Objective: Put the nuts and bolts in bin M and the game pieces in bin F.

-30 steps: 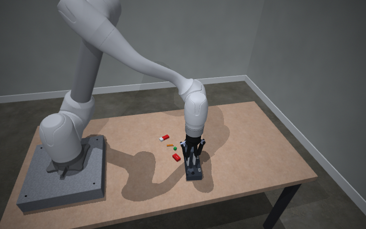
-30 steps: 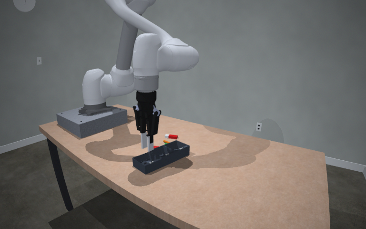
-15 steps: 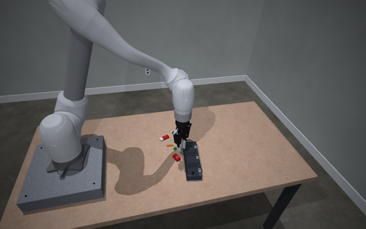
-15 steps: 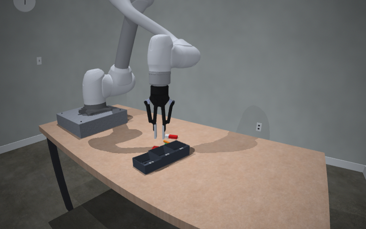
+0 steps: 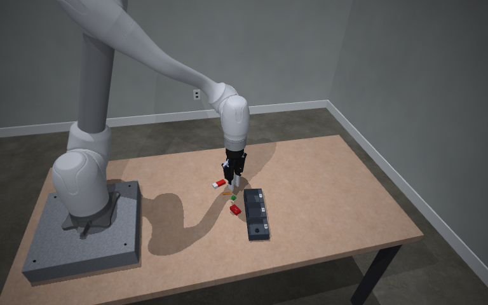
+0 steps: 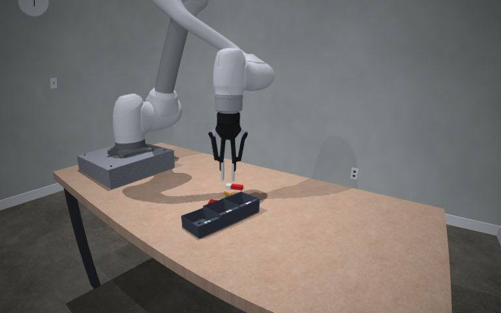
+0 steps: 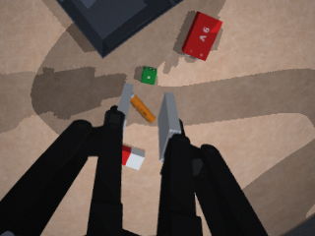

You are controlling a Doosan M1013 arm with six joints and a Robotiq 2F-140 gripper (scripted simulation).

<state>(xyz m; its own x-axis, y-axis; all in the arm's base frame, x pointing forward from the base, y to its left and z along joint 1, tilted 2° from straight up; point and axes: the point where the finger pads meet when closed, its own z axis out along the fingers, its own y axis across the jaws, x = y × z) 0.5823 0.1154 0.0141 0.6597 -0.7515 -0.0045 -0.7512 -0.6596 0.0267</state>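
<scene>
Right now my hand is 100 mm above the green die. The rest, counted from my hand: red-and-white piece: 100 mm below, 90 mm to the left, 70 mm behind; orange stick: 110 mm below, 30 mm to the left, 30 mm behind; red block: 100 mm below, 70 mm to the right.
</scene>
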